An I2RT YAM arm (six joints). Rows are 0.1 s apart.
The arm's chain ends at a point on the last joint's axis. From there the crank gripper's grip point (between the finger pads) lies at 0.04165 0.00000 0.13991 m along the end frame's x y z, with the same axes.
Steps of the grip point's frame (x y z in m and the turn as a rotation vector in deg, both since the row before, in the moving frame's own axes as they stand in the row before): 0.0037 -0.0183 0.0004 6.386 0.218 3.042; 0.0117 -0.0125 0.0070 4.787 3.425 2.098; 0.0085 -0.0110 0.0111 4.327 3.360 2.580; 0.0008 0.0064 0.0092 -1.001 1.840 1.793; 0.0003 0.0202 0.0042 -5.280 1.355 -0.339; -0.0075 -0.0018 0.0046 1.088 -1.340 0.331; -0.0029 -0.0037 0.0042 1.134 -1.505 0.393
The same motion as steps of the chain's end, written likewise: 0.0028 -0.0050 0.0013 6.386 0.218 3.042; 0.0032 -0.0026 0.0102 4.787 3.425 2.098; 0.0002 -0.0026 0.0141 4.327 3.360 2.580; -0.0036 0.0026 0.0106 -1.001 1.840 1.793; -0.0030 0.0076 0.0058 -5.280 1.355 -0.339; -0.0042 0.0006 0.0037 1.088 -1.340 0.331; 0.0008 -0.0012 0.0032 1.134 -1.505 0.393
